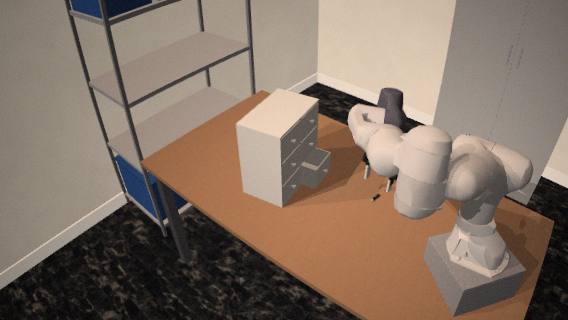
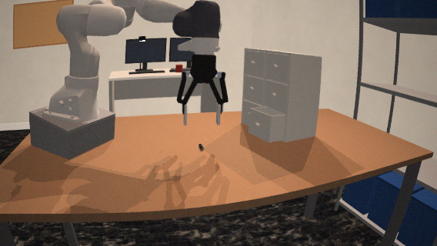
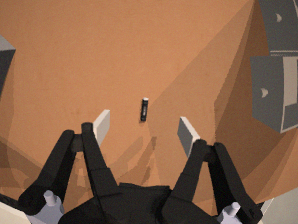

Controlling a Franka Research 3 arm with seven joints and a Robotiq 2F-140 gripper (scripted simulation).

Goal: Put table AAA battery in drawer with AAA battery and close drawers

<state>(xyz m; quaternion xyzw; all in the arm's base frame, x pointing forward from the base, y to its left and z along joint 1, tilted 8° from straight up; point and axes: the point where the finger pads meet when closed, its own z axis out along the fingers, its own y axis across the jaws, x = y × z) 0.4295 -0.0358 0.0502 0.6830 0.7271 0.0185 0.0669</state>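
Now: the AAA battery 100 mm below my hand.
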